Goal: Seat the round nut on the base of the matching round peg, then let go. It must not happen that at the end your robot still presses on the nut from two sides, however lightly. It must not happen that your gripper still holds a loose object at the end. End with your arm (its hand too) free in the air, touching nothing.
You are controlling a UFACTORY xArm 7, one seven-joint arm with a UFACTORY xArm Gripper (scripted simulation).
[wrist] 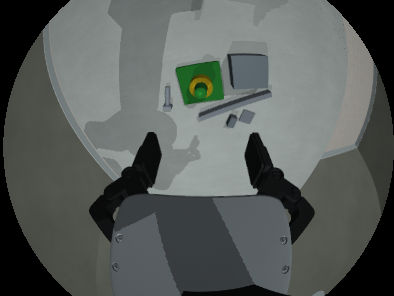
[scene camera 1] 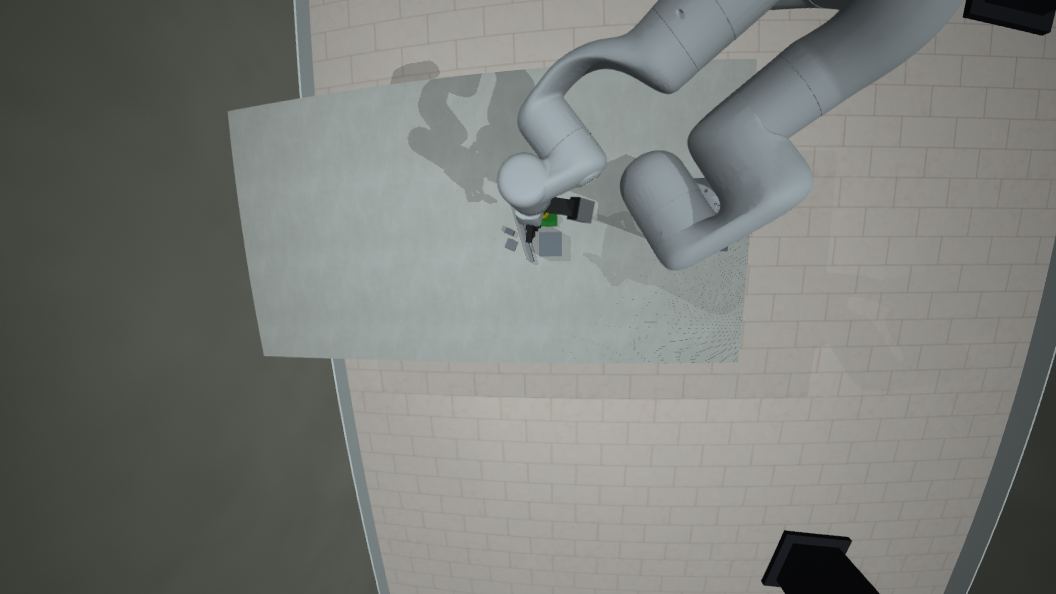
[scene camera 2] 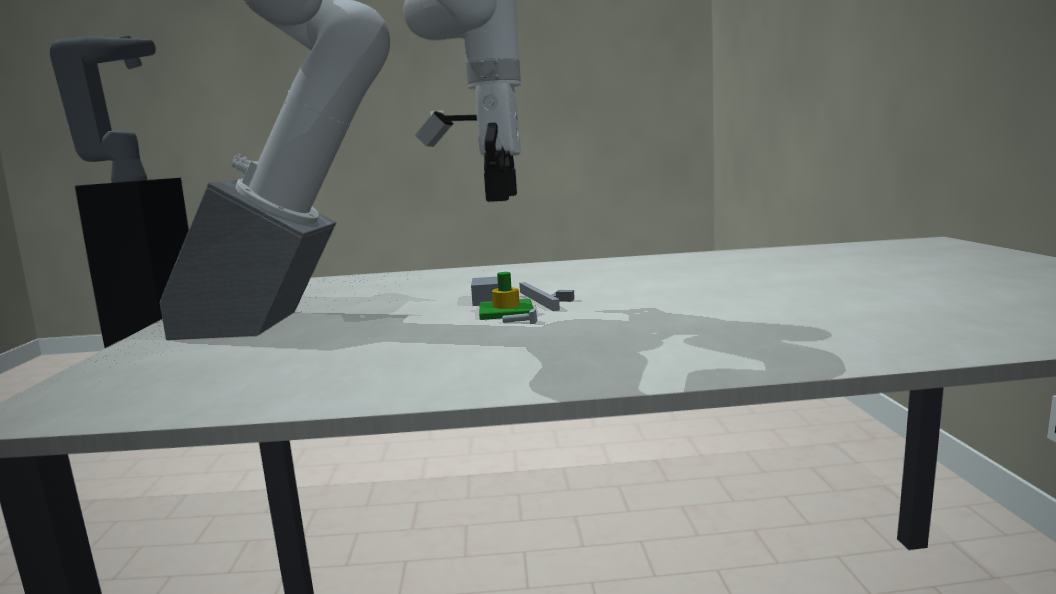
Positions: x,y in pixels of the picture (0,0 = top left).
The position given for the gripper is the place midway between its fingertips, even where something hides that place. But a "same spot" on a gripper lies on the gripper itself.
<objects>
gripper: wrist; scene camera 1; scene camera 2 502,198
same spot on gripper: [scene camera 1: 530,233] = [wrist: 301,233]
</objects>
